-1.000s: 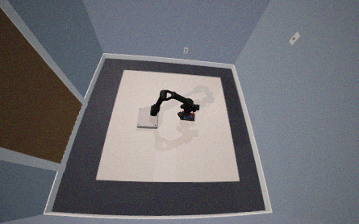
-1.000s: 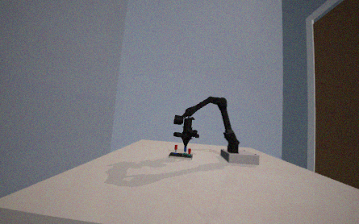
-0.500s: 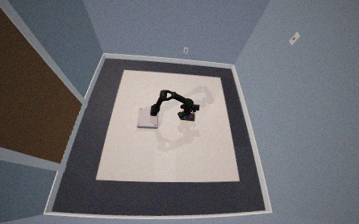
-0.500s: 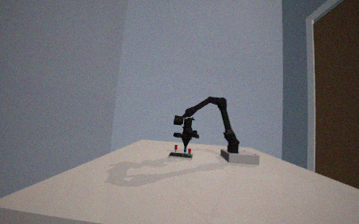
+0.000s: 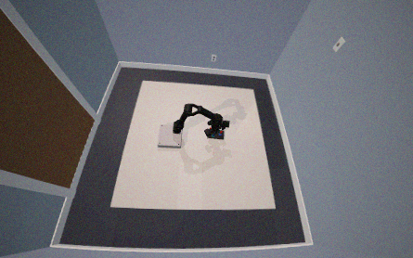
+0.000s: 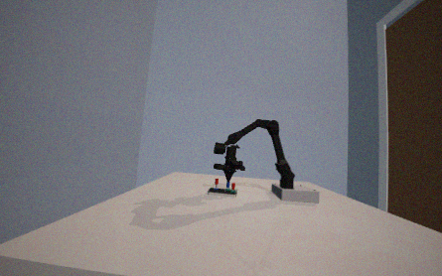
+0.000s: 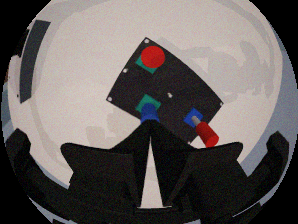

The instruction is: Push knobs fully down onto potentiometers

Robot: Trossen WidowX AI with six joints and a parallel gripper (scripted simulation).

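Right now the blue knob is 2 cm below my gripper tip. The rest, counted from my gripper tip: red knob (3 cm behind, 5 cm to the left, 1 cm below).
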